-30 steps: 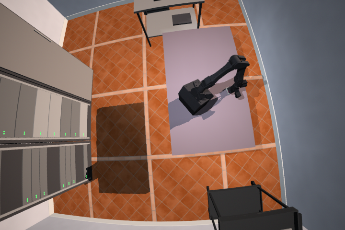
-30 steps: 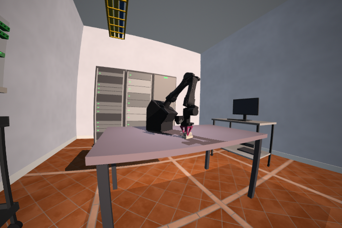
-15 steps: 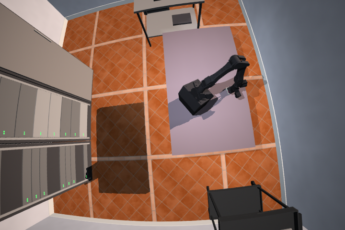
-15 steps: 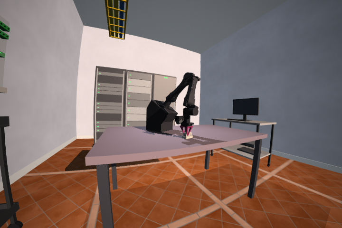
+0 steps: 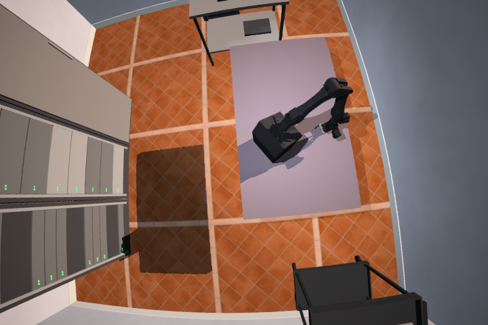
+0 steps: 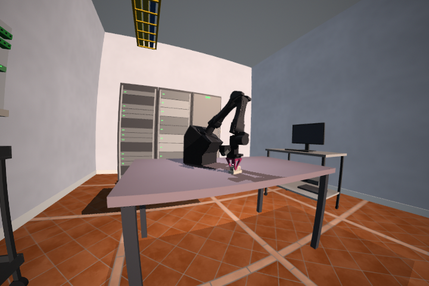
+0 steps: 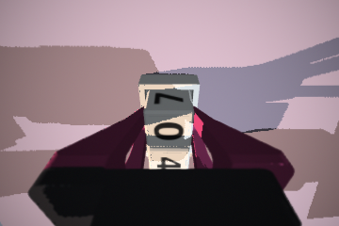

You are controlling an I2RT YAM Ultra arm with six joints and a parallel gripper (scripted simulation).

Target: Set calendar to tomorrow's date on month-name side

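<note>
The cream digit cube lies right at my hand. From my hand the other things lie so: cream tray (2 cm to the left, 2 cm below, 1 cm behind).
</note>
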